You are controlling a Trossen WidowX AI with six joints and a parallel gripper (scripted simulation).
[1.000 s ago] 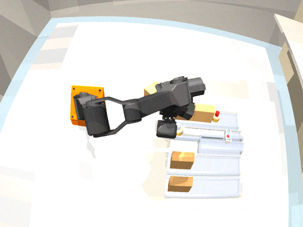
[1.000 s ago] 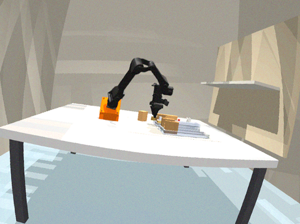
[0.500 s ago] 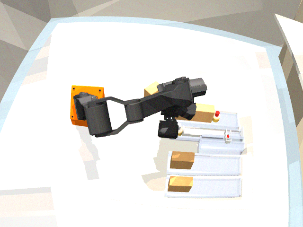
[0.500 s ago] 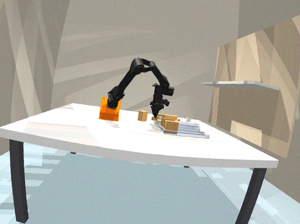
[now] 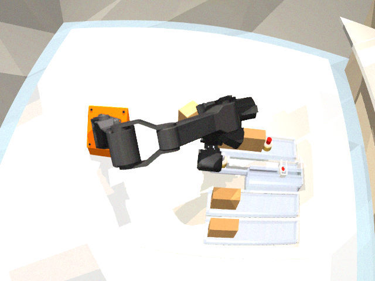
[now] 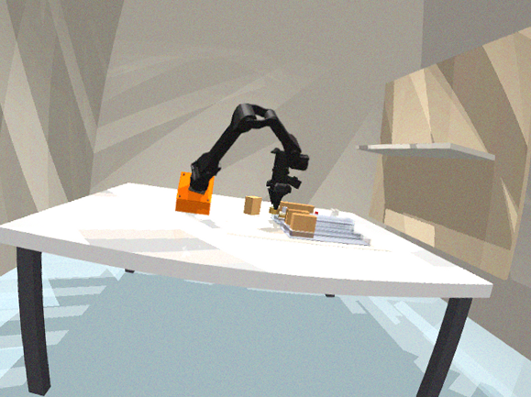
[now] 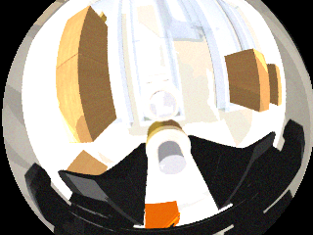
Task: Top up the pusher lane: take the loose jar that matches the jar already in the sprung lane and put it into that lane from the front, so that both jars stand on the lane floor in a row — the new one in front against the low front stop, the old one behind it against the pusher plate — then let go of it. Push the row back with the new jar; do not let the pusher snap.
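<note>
Now: gripper tip 19 cm short of the sprung lane and 3 cm above it. From my gripper tip the other things lie so: red mark: 23 cm ahead, 2 cm above; then wall shelf: 54 cm ahead, 32 cm above, 8 cm to the left.
</note>
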